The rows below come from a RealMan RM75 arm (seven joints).
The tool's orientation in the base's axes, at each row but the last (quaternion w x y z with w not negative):
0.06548 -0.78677 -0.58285 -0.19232
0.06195 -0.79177 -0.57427 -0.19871
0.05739 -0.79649 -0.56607 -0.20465
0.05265 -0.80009 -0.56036 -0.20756
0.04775 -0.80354 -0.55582 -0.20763
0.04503 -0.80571 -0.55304 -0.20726
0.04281 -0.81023 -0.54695 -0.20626
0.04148 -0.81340 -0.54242 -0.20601
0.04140 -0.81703 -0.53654 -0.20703
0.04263 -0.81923 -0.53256 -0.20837
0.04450 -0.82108 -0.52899 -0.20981
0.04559 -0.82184 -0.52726 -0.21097
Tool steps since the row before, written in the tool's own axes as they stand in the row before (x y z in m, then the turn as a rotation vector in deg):
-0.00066 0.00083 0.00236 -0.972 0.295 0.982
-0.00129 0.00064 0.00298 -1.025 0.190 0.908
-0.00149 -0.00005 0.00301 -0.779 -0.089 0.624
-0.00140 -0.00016 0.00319 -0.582 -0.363 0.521
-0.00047 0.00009 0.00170 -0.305 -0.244 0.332
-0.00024 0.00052 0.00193 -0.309 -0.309 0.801
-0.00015 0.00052 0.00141 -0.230 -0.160 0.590
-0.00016 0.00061 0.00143 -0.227 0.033 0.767
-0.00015 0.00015 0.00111 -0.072 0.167 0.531
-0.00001 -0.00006 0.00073 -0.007 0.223 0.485
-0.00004 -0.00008 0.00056 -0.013 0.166 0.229
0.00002 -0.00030 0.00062 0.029 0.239 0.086
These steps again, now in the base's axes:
0.00115 -0.00008 -0.00231 0.261 -0.638 -1.234
0.00099 -0.00038 -0.00314 0.131 -0.674 -1.200
0.00033 -0.00032 -0.00333 -0.134 -0.451 -0.885
0.00032 -0.00016 -0.00347 -0.357 -0.211 -0.755
0.00042 0.00008 -0.00171 -0.220 -0.072 -0.457
0.00095 0.00017 -0.00177 -0.147 0.091 -0.896
0.00083 0.00008 -0.00126 -0.048 0.038 -0.650
0.00091 0.00003 -0.00127 0.178 0.013 -0.780
0.00041 0.00013 -0.00105 0.281 0.022 -0.485
0.00016 0.00023 -0.00068 0.340 0.040 -0.410
0.00008 0.00017 -0.00054 0.211 -0.016 -0.188
-0.00007 0.00033 -0.00060 0.248 -0.055 -0.031

